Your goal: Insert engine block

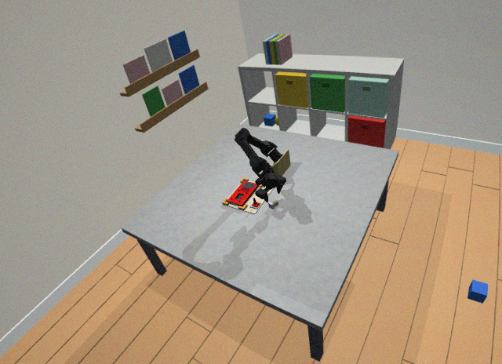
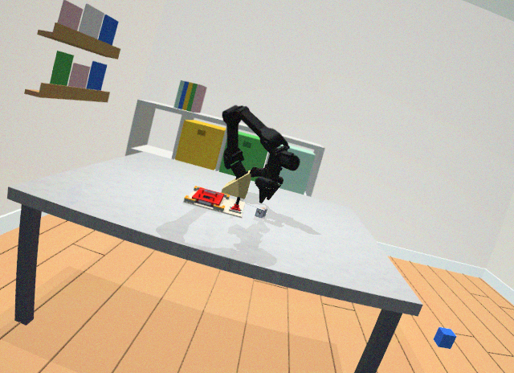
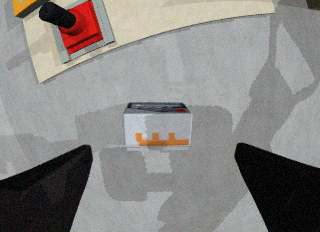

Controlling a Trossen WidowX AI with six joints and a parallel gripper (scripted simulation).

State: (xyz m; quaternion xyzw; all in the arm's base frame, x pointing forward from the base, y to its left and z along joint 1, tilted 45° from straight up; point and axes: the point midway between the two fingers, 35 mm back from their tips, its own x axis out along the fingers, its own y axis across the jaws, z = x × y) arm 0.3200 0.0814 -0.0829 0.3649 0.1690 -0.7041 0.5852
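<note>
The engine block is 50 mm below my gripper tip. The rest, counted from my gripper tip: beige base plate: 20 mm behind, 200 mm to the right, 50 mm below.
</note>
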